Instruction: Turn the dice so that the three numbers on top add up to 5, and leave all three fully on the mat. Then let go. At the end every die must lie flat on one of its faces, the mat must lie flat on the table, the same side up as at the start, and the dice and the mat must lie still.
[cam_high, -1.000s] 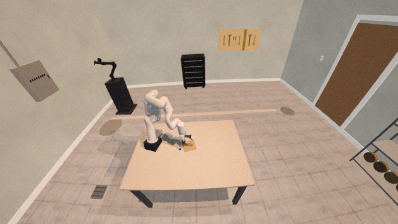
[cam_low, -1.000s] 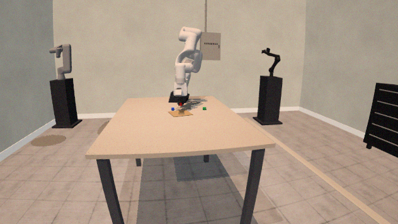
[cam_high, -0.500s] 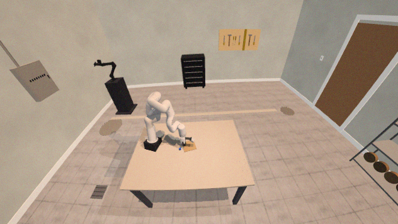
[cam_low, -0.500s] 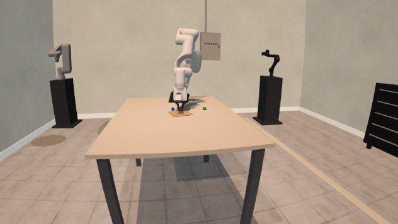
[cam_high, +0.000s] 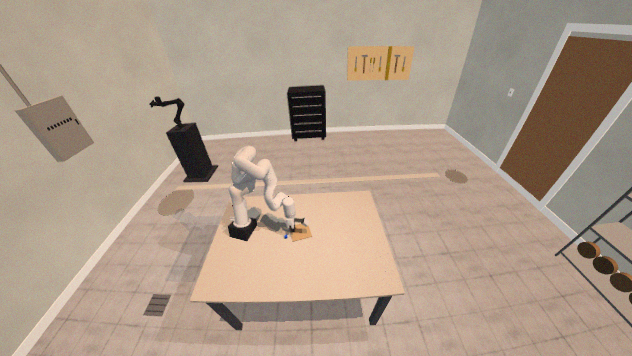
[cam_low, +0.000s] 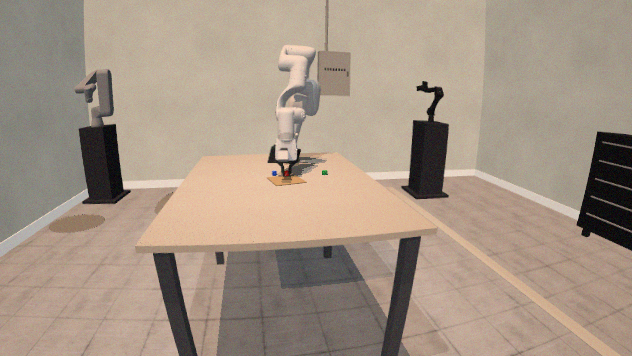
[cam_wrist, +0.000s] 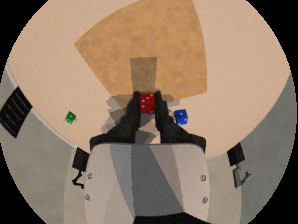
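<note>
The red die is 10 mm below my hand. Also, from my hand: green die: 40 mm behind, 190 mm to the left, 20 mm below; blue die: 50 mm behind, 60 mm to the right, 20 mm below; brown mat: 50 mm ahead, 30 mm below.
</note>
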